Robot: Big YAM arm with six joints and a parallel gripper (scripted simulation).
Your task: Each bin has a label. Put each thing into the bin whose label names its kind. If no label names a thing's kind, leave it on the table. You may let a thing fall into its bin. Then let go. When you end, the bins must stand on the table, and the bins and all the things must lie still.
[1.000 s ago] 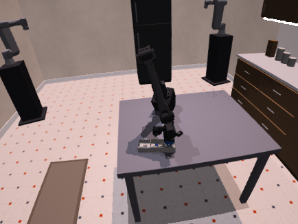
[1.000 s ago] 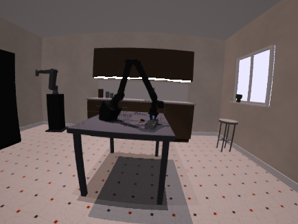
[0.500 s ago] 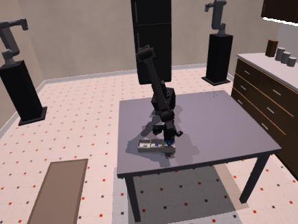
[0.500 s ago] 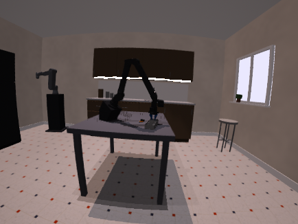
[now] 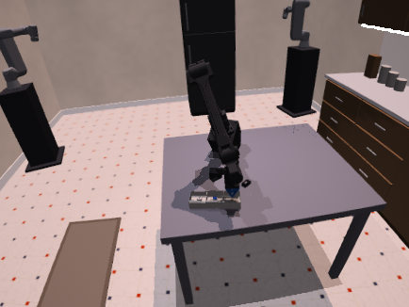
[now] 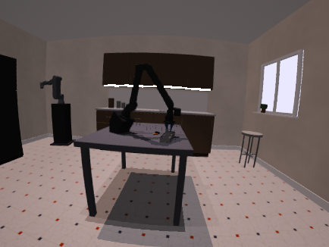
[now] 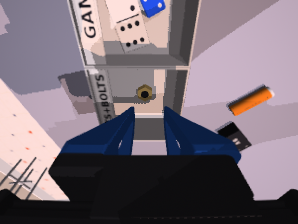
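My gripper is now 4 cm above the small brass nut. Also, from my hand: white domino (2 cm behind, 8 cm to the right, 4 cm below); then orange cylinder (11 cm behind, 7 cm to the left, 5 cm below); then blue die (4 cm behind, 8 cm to the right, 4 cm below).
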